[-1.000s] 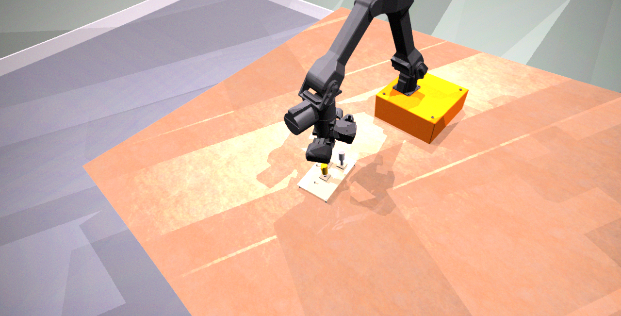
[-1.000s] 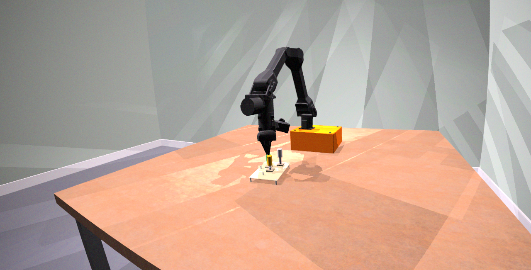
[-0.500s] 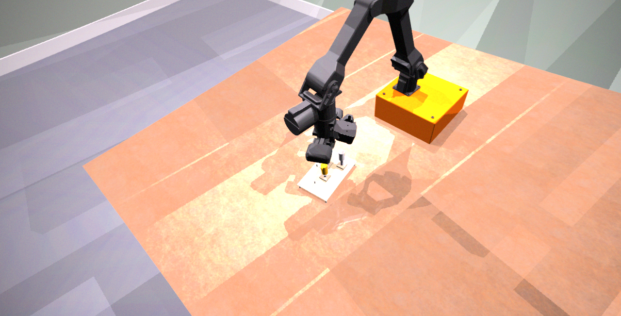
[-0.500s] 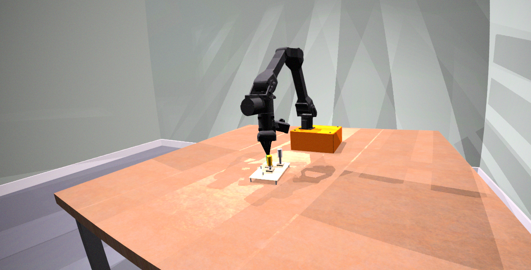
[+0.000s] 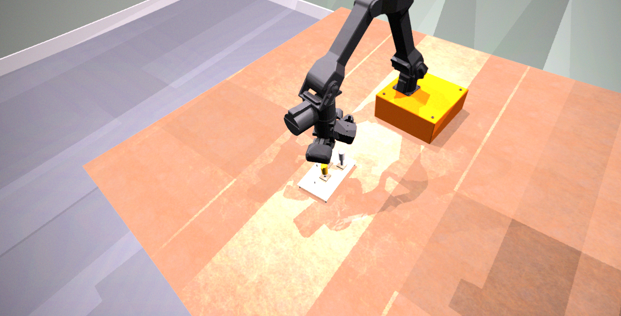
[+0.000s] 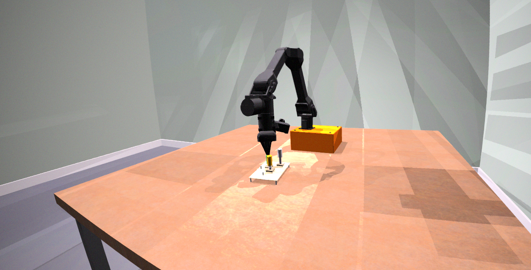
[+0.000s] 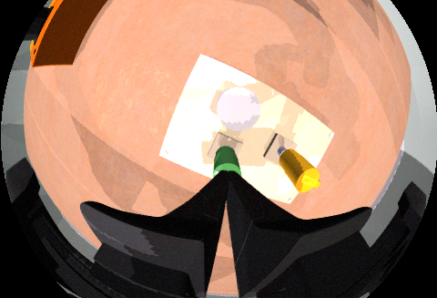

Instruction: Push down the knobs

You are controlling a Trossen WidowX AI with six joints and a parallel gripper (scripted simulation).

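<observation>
The green knob is 1 cm below my gripper tip. From my gripper tip the other things lie so: yellow knob (4 cm ahead, 3 cm to the left).
</observation>
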